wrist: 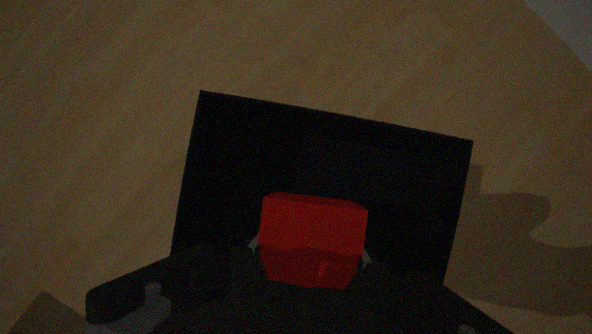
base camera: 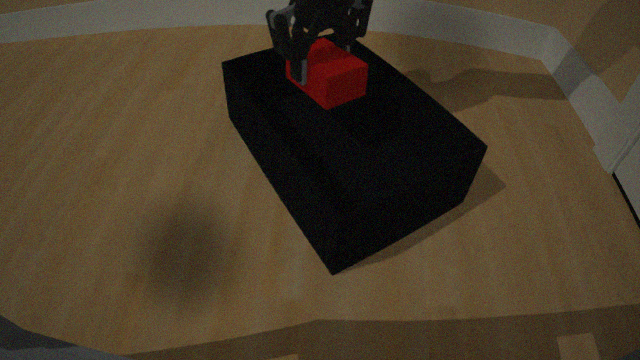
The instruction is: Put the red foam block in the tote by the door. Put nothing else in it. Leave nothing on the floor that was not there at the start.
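Frame: origin at the arm's base, x ahead, y left, z up, level; metres.
Seen in the pictures: gripper, between the fingertips: (wrist: 308, 251) (base camera: 321, 74).
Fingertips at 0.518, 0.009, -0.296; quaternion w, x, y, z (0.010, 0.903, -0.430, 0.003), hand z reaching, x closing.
Observation:
Pixels of each thing's top centre, then the offset from my fingertips to it, as dx, dy, dz. "spot": a spot on its surface instead. Level surfaces: height alone.
- red foam block, centre of its top: (wrist: 305, 283) (base camera: 325, 54) -0.005, -0.004, +0.033
- black tote, centre of its top: (wrist: 292, 316) (base camera: 342, 94) -0.044, -0.027, +0.000
- wooden floor, height of its surface: dz -0.099
- pale door frame, a spot on its surface: (base camera: 610, 150) spot: -0.014, -0.500, -0.065
The red foam block (base camera: 334, 77) (wrist: 312, 230) is between the fingers of my gripper (base camera: 325, 67) (wrist: 308, 251), which is shut on it. The black tote (base camera: 280, 165) (wrist: 320, 145) stands on the floor, its open top upward. In the base camera view the block is over the far end of the tote; in the wrist view it lies within the tote's outline. The inside of the tote is very dark, so the block's height relative to the rim and the tote's floor is hard to tell. The near part of the tote is hidden behind the gripper in the wrist view.
The wooden floor (base camera: 125, 150) (wrist: 100, 100) surrounds the tote. A pale baseboard (base camera: 150, 14) runs behind it and turns down the right side, meeting a pale door frame (base camera: 610, 150). Shadows fall on the floor right of the tote and along the near edge.

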